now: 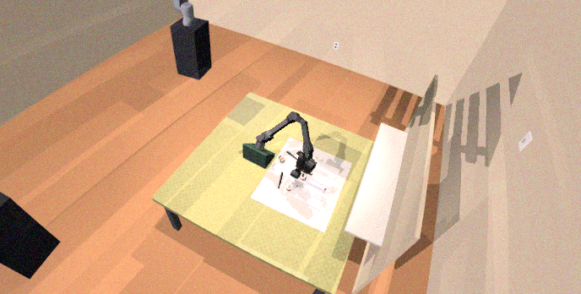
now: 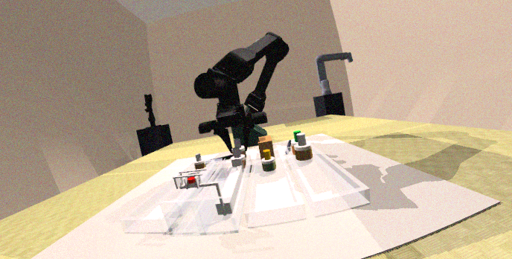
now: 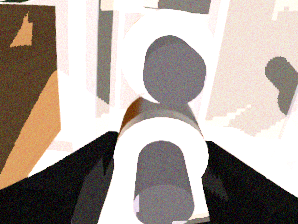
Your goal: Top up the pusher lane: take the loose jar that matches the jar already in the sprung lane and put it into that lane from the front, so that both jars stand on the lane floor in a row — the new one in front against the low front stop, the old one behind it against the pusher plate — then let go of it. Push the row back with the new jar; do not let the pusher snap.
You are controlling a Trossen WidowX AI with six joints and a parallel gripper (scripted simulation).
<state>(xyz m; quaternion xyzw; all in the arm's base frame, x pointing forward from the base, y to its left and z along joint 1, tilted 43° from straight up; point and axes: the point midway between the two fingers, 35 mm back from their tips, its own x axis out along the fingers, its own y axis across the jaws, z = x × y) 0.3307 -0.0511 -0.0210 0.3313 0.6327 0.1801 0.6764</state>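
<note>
Now: gripper tip 70 mm to the right of the brown box, 30 mm short of it and 10 mm above it. The rest, counted from my gripper tip: red block (210 mm ahead, 70 mm to the right, 30 mm above).
</note>
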